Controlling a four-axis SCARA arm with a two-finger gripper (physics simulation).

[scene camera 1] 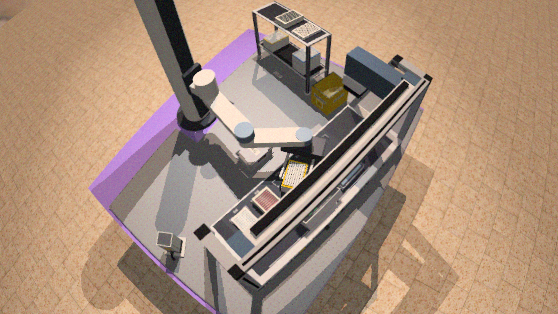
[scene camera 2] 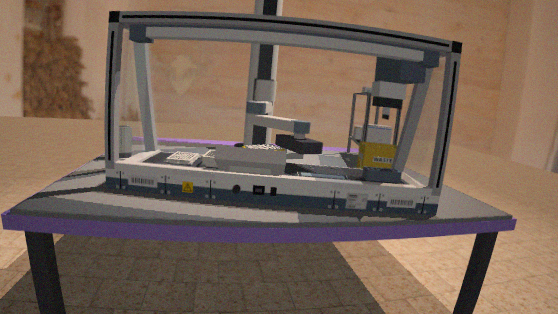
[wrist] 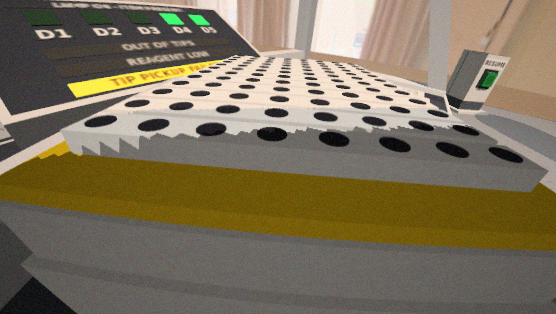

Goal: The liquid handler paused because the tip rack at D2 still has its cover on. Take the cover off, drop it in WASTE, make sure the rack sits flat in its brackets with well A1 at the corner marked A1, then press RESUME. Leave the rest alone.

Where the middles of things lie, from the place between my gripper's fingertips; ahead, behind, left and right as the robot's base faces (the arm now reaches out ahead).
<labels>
Now: the yellow WASTE bin [scene camera 1: 326, 104] 13 cm behind my hand, 53 cm to the left of it and 3 cm below it. Also, from my hand: white box with RESUME button [wrist: 479, 73]: 27 cm behind, 53 cm to the right, 3 cm below.
</labels>
